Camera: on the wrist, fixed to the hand. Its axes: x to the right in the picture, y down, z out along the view.
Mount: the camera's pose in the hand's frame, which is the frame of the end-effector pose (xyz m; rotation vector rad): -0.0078 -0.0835 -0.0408 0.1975 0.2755 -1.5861
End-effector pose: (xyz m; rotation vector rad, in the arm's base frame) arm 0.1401 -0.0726 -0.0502 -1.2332 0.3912 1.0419
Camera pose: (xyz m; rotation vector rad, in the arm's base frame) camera 0.2153 -0.1102 -0.0099 -1.0611 -0.3085 -0.5154
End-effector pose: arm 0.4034 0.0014 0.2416 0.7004 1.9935 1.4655
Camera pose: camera 0.3734 -0.0534 0.1723 -0.9568 1.9158 0.3530
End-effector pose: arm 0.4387 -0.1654 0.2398 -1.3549 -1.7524 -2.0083
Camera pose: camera 0.3696 -0.1780 0.1785 -0.5076 2.0401 1.3705
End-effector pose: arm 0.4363 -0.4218 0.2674 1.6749 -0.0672 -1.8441
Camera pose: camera 0.4386 -0.3365 0.2297 -1.4941 -1.0756 1.6436
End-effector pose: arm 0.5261 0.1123 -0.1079 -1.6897 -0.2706 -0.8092
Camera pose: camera 0.4575 0.1005 -0.0458 -0.8845 -1.5146 -2.0094
